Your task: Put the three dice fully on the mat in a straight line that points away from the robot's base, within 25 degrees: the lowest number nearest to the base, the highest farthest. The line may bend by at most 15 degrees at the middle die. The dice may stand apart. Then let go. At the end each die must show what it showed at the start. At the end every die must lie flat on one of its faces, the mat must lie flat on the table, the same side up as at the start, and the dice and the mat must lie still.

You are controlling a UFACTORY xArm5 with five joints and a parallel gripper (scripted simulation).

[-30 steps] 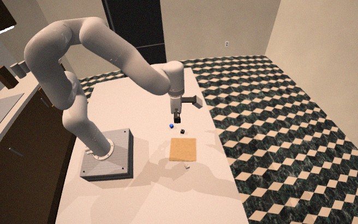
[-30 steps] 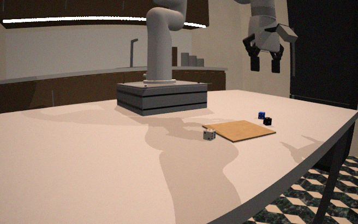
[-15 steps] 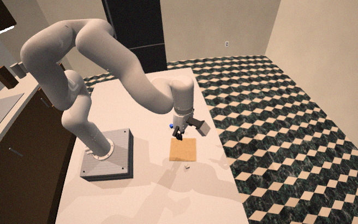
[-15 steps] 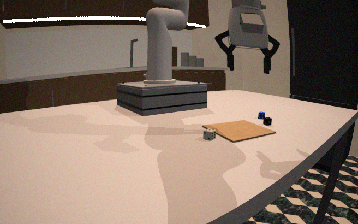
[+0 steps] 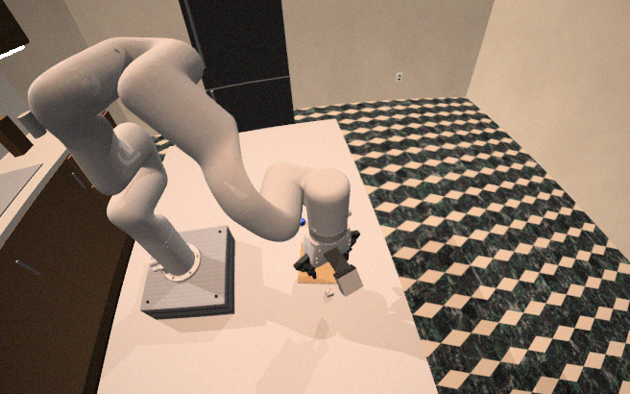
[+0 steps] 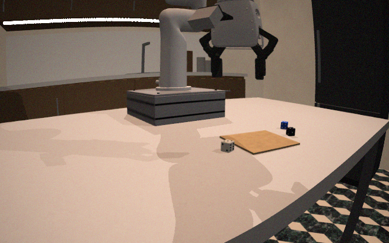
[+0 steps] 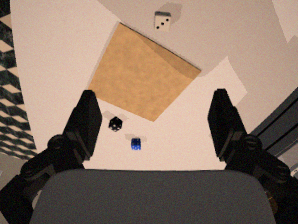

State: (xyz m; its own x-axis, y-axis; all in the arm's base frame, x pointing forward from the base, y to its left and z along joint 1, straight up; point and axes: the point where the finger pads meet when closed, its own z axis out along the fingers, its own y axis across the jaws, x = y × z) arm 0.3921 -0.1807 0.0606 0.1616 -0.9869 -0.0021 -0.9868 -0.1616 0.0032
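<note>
The white die lies 10 mm behind my hand, 20 mm to the right of it and 140 mm below it. Also, from my hand: black die (50 mm ahead, 190 mm to the left, 140 mm below); then blue die (10 mm ahead, 250 mm to the left, 140 mm below); then tan mat (10 mm ahead, 80 mm to the left, 150 mm below).
</note>
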